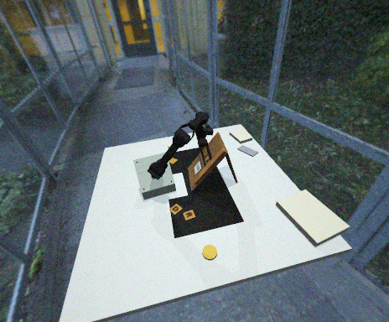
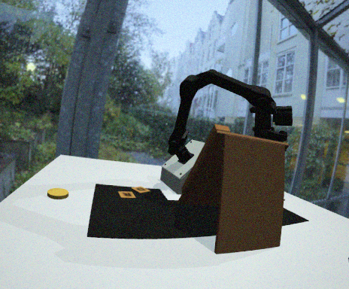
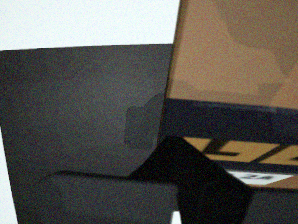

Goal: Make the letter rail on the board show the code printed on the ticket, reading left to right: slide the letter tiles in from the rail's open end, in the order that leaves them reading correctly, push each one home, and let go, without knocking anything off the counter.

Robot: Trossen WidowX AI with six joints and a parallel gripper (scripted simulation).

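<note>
My gripper tip is 9 cm to the left of the orange tile marked 2 and 2 cm past it. Also, from my gripper tip: orange tile marked l: 3 cm to the right, 1 cm behind; black mat: 17 cm below, 16 cm behind, 11 cm to the right; white ticket: 9 cm below, 8 cm to the right, 8 cm behind.
</note>
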